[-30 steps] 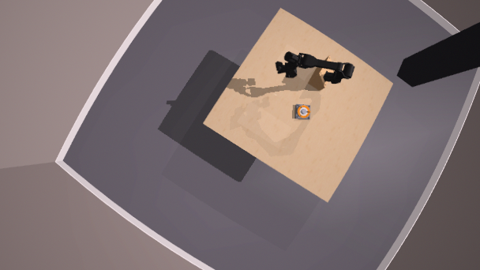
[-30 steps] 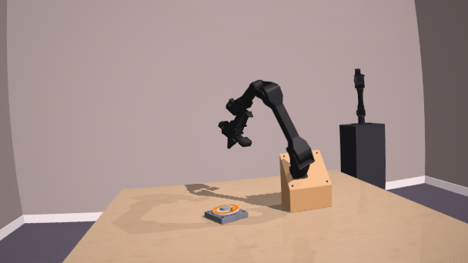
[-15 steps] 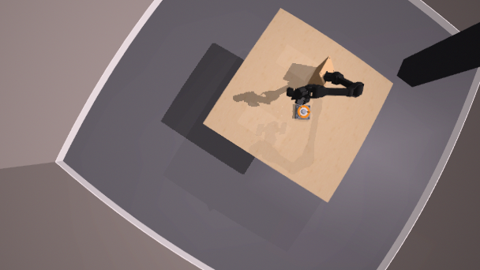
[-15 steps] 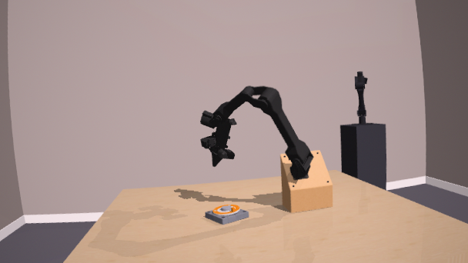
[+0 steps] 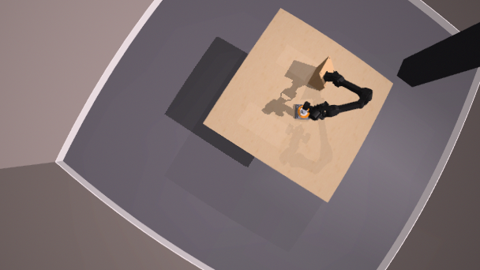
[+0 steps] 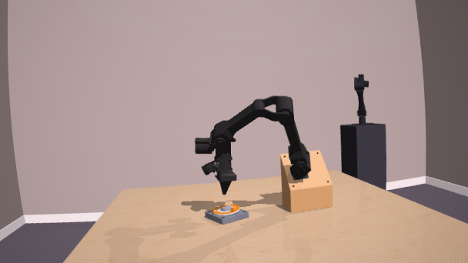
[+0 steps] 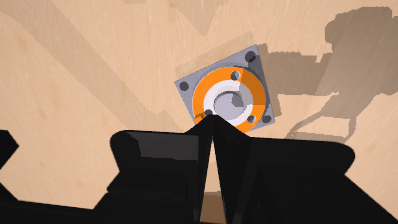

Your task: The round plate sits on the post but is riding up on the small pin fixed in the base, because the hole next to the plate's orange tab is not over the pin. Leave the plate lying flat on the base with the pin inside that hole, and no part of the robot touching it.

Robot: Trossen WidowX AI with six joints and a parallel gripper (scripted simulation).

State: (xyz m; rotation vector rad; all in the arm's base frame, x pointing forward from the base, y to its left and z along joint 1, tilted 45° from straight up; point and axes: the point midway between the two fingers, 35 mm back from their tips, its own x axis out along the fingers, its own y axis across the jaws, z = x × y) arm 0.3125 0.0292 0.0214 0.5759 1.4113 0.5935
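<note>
The square grey base is 10 mm behind my gripper tip, 30 mm to the right of it and 80 mm below it.
</note>
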